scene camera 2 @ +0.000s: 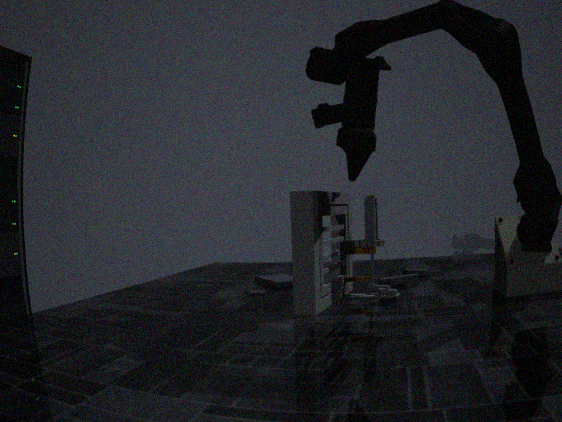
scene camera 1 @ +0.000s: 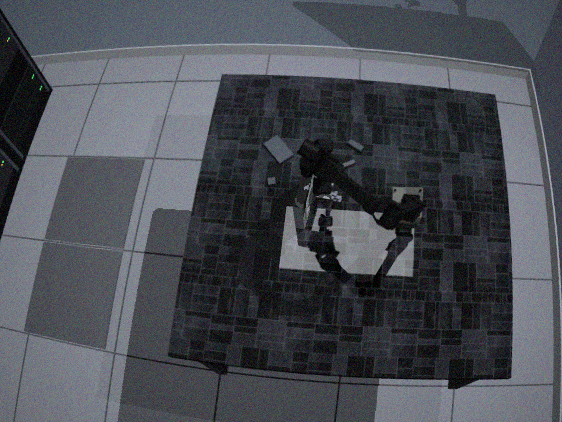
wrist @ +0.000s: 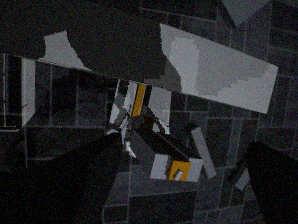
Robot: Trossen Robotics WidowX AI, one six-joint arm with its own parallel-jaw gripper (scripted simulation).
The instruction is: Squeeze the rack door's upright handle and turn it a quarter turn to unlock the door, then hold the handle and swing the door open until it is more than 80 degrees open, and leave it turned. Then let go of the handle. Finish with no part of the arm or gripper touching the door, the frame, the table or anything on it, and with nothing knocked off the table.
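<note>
Gripper (scene camera 2: 352, 175) open, holding nothing; the wrist view also shows the gripper (wrist: 184, 146).
</note>
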